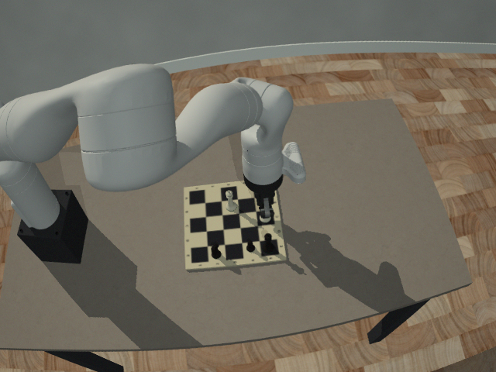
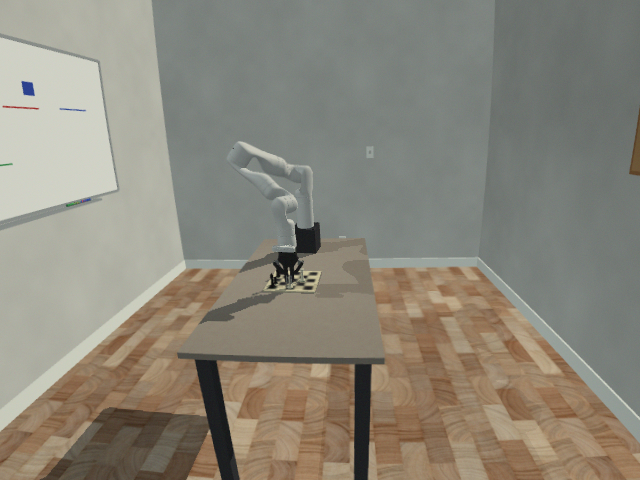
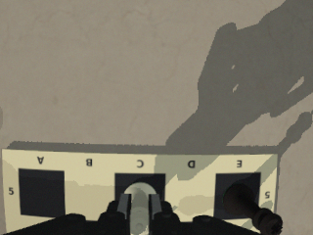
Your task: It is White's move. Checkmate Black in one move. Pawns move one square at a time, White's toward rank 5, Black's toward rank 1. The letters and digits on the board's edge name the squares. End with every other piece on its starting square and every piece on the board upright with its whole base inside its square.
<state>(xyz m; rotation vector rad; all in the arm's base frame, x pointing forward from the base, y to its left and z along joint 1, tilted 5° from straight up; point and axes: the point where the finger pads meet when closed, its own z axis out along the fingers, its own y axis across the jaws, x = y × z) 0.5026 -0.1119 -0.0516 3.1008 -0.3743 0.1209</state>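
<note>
The white pawn lies 10 mm below my hand. The rest, counted from my hand: black pawn (60 mm behind, 60 mm to the right, 30 mm below); then tall black piece (20 mm behind, 70 mm to the right, 10 mm below); then white queen-like piece (60 mm behind, 60 mm to the left, 10 mm below).
</note>
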